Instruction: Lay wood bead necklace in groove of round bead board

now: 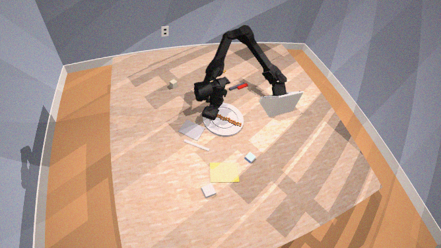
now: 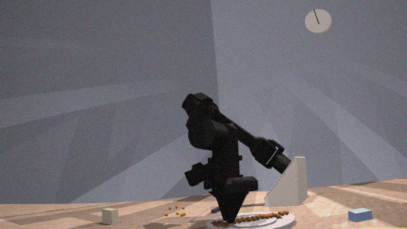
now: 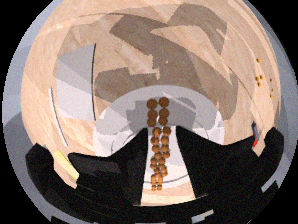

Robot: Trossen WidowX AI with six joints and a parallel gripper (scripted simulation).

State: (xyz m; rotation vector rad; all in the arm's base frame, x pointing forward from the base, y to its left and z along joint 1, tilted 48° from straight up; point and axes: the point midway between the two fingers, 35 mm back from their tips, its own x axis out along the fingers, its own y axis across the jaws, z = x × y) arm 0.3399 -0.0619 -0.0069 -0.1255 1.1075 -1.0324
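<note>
Now: the grey sheet 12 cm ahead of my gripper tip, 5 cm to the left of it and 1 cm below it. Also, from my gripper tip: blue block (8 cm behind, 27 cm to the left, 1 cm below); then stick (12 cm ahead, 14 cm to the left, 1 cm below); then red-tipped tool (22 cm behind, 16 cm to the right, 1 cm below).
</note>
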